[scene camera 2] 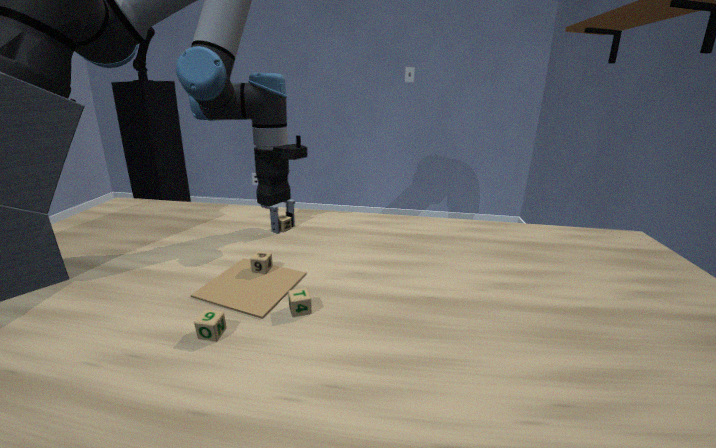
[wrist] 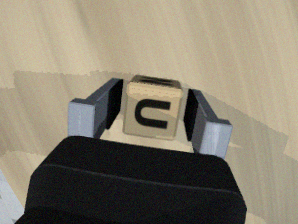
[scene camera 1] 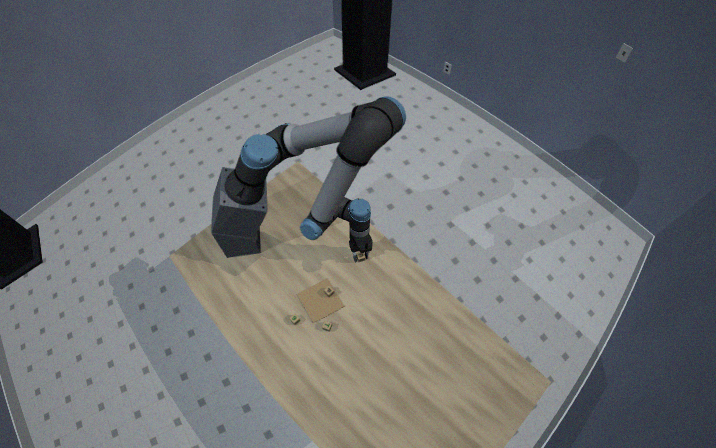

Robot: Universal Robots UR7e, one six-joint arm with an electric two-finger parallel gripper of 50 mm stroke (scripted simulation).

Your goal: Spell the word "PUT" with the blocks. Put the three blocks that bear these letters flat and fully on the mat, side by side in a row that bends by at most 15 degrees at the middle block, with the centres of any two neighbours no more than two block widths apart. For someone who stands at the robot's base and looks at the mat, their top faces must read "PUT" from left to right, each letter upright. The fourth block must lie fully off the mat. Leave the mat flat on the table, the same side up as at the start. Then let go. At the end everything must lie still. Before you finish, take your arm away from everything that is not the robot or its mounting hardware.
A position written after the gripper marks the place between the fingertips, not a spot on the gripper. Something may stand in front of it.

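The gripper [scene camera 2: 283,228] [wrist: 153,100] appears both in scene camera 2 and in the wrist view. A tan mat [scene camera 2: 237,288] [scene camera 1: 318,305] can be seen from both scene camera 2 and scene camera 1, but in the wrist view the mat is out of frame.
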